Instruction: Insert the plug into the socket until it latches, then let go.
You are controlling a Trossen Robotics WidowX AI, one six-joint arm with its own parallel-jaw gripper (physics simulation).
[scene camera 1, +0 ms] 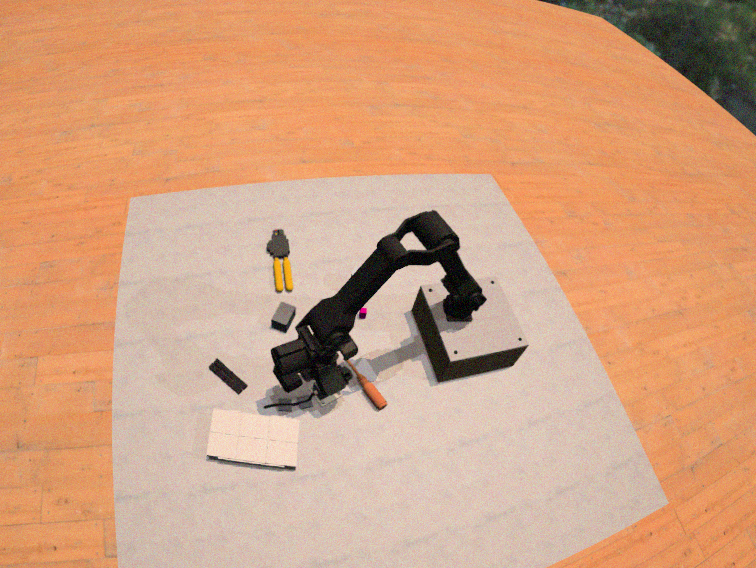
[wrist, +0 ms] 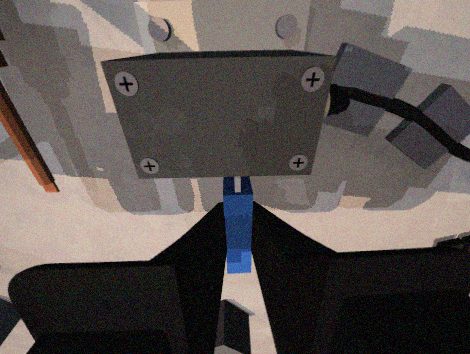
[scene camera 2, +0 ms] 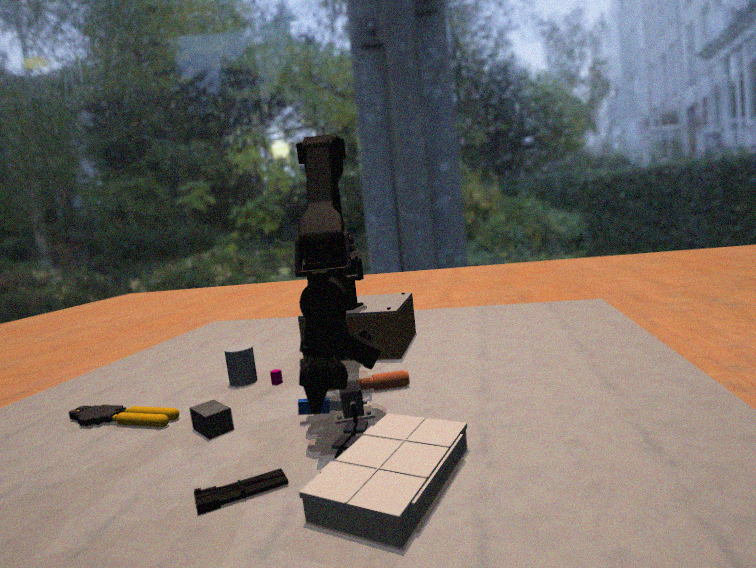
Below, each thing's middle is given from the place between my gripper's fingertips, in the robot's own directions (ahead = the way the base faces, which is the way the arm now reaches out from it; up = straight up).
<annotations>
My gripper is now 3 cm past the grey socket [scene camera 2: 351,396], 5 cm to the right of it and 1 cm below it. The rest, counted from my hand: dark cube [scene camera 2: 212,418] (6 cm ahead, 15 cm to the right); orange-handled screwdriver [scene camera 2: 395,379] (13 cm behind, 3 cm to the left); black bar [scene camera 2: 209,499] (19 cm ahead, 2 cm to the left, 1 cm below).
</annotations>
